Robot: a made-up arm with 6 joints.
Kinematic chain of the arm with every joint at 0, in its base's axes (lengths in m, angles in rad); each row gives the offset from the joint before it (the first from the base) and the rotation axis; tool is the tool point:
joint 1: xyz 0 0 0.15 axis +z
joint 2: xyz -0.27 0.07 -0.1 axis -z
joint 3: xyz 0.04 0 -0.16 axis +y
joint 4: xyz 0 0.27 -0.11 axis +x
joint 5: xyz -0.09 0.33 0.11 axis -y
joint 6: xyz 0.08 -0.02 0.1 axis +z
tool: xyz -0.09 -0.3 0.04
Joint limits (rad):
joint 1: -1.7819..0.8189
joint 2: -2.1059..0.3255
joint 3: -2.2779..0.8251
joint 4: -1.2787..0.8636
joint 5: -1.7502..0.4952
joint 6: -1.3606..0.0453
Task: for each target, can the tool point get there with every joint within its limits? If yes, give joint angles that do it. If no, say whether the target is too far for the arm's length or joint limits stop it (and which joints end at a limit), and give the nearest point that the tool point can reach.
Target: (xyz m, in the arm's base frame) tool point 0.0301 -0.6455 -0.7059
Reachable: no: joint limits stop it (at a limit: joint 1, joint 2, joint 4, joint 5, joint 6) | nearest point -0.0842 -0.6786 -0.5526 | short by 0.194 m
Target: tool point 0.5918 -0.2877 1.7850
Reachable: no: too far | nearest point 0.4224 0.0042 0.3242 | short by 1.499 m
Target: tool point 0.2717 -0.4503 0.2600
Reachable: no: joint limits stop it (at a limit: joint 1, joint 2, joint 3, joint 6) | nearest point 0.3222 -0.2247 0.1417 | short by 0.260 m
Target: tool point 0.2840 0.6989 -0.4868
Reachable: yes | joints -0.7304 0.0978 -0.8021 -0.9048 0.0647 -1.2404
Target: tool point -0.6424 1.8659 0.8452
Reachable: no: too far | nearest point -0.3358 0.9755 0.1299 | short by 1.183 m
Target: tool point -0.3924 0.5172 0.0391
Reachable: yes | joints -0.3452 -0.7260 0.4409 -0.4370 -0.0842 -0.0903
